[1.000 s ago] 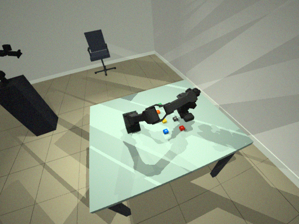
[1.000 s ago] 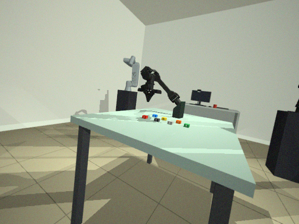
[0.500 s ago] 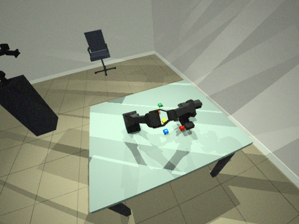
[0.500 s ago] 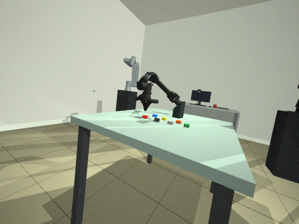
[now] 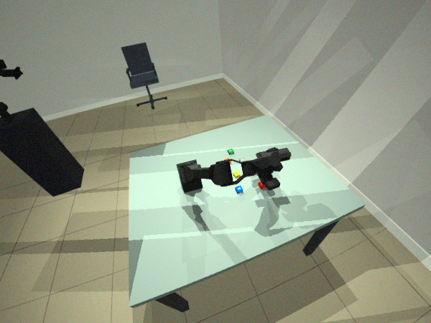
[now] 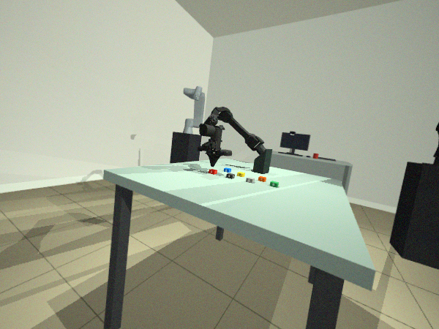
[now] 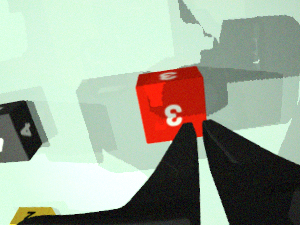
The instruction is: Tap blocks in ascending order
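Right now the red block is 20 mm below my gripper tip and 10 mm to the left of it. Round my gripper tip: black block (110 mm to the left, 20 mm below, 10 mm ahead); then yellow block (140 mm to the left, 80 mm behind, 20 mm below); then blue block (120 mm behind, 40 mm to the left, 20 mm below).
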